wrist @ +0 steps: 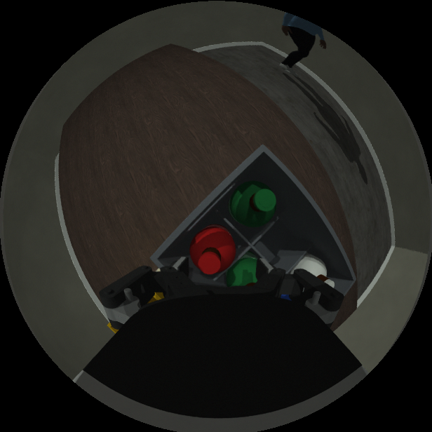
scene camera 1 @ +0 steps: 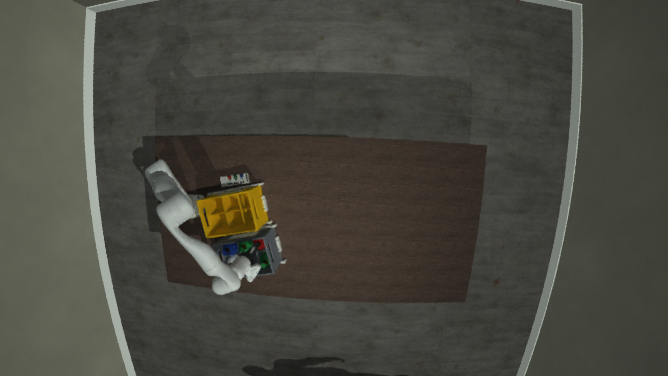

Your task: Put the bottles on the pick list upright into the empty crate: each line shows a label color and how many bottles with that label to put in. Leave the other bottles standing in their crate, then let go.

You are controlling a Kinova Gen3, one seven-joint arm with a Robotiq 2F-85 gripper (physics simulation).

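Places are measured from the arm's base along level axes (x left, y back, z up), in metres.
Pixels of known places: gripper, fingertip midpoint: (scene camera 1: 254,250).
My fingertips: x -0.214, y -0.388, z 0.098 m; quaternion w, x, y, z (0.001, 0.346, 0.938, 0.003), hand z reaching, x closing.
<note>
Behind a point stands the place of what it marks.
The yellow crate (scene camera 1: 257,200) @[z 0.007, x 0.003, y -0.410 m] is empty, with dividers inside. Beside it stands the grey crate (scene camera 1: 274,250) @[z 0.002, x -0.253, y -0.455 m] (wrist: 295,205). In it a red bottle (scene camera 1: 258,244) (wrist: 212,245), a green bottle (scene camera 1: 245,246) @[z 0.053, x -0.208, y -0.329 m] (wrist: 243,273), another green bottle (scene camera 1: 264,259) @[z 0.046, x -0.281, y -0.412 m] (wrist: 251,204), a blue bottle (scene camera 1: 229,249) @[z 0.049, x -0.222, y -0.239 m] and a white bottle (wrist: 310,268) stand upright. My gripper (wrist: 222,267) is open and empty, over the grey crate; its fingertips appear near the red bottle and the nearer green bottle. In the scene view the arm hides the fingers. The pick list (scene camera 1: 234,178) @[z -0.079, x 0.111, y -0.270 m] shows red, green and blue marks; its numbers are too small to read.
Both crates stand at the left part of the brown table (scene camera 1: 370,220) @[z -0.080, x -0.160, y -0.934 m] (wrist: 135,150). The white arm (scene camera 1: 192,245) @[z 0.500, x -0.040, y -0.343 m] reaches past the left side of the yellow crate and over the grey crate. A person (wrist: 301,40) stands on the floor beyond the table.
</note>
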